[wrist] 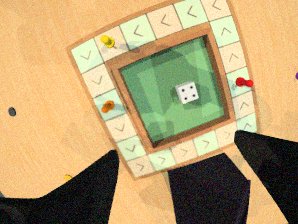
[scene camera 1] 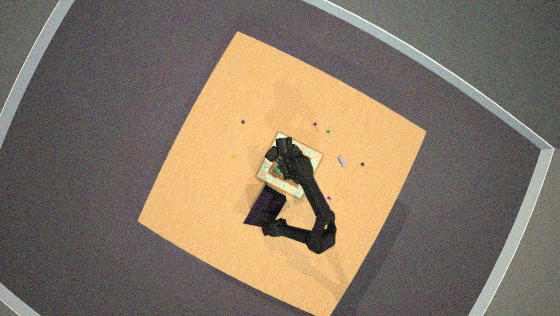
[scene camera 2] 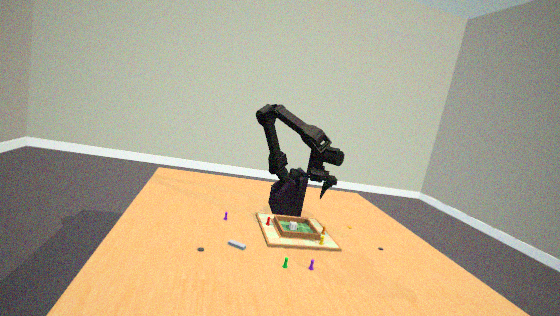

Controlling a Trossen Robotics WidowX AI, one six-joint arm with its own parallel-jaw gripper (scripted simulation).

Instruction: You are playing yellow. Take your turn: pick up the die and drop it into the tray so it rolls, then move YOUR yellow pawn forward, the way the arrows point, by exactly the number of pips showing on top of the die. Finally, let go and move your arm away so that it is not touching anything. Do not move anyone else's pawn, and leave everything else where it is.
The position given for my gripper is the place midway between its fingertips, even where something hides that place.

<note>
My gripper (scene camera 2: 308,197) is open and holds nothing. Further things: a green tray (wrist: 152,82).
My gripper shows as well in the wrist view (wrist: 178,146).
</note>
